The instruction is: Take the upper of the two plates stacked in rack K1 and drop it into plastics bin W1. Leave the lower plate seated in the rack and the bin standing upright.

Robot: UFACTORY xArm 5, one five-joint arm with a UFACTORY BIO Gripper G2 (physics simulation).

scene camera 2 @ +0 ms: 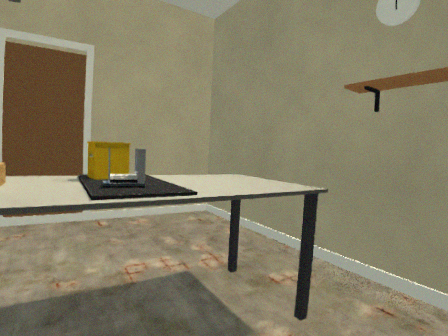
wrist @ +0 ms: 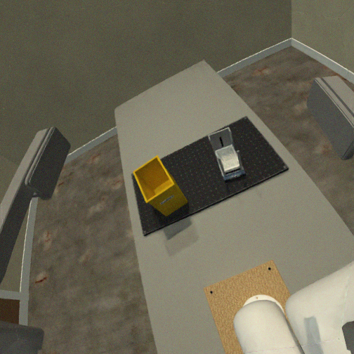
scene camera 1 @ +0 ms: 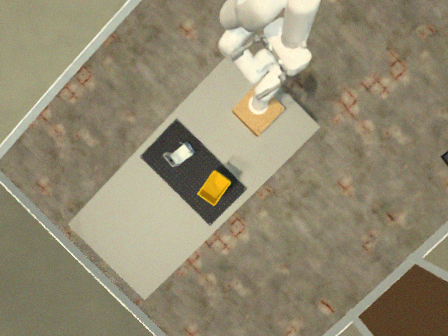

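Where they show: hand at its tool point: [scene camera 1: 249,74]; arm's base at its link origin: [scene camera 1: 258,104].
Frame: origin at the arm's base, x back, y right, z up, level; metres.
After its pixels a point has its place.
Note:
Rack K1 [scene camera 2: 140,166] @(z 0.012, x -0.658, y 0.116 m) [wrist: 215,141] is a small grey holder with a slotted upright panel, on the black mat. Pale plates [scene camera 1: 181,153] @(z -0.030, x -0.598, y 0.070 m) [scene camera 2: 123,177] @(z -0.033, x -0.594, y 0.110 m) [wrist: 229,159] lie in it; the upper and lower plate cannot be told apart clearly. Plastics bin W1 [scene camera 1: 215,186] @(z -0.071, x -0.561, y -0.251 m) [scene camera 2: 99,162] @(z 0.008, x -0.506, y -0.169 m) [wrist: 170,200] is yellow, open-topped and upright on the same mat, beside the rack and apart from it. My gripper [wrist: 191,140] is open, with its fingers wide apart and nothing between them. It is high above the table and away from the rack and bin, near the folded arm.
The black perforated mat [scene camera 1: 182,177] @(z -0.073, x -0.706, y -0.058 m) [scene camera 2: 167,190] @(z -0.073, x -0.749, y 0.201 m) [wrist: 265,159] lies across the pale table [scene camera 1: 125,225] @(z -0.086, x -1.261, y -0.072 m) [scene camera 2: 240,183] @(z -0.086, x -1.224, y -0.068 m) [wrist: 165,102]. The arm stands on a wooden base board [scene camera 1: 257,127] @(z 0.001, x -0.095, y -0.113 m) [wrist: 219,300] towards one table end. A wall shelf [scene camera 2: 405,79] is at the right in scene camera 2.

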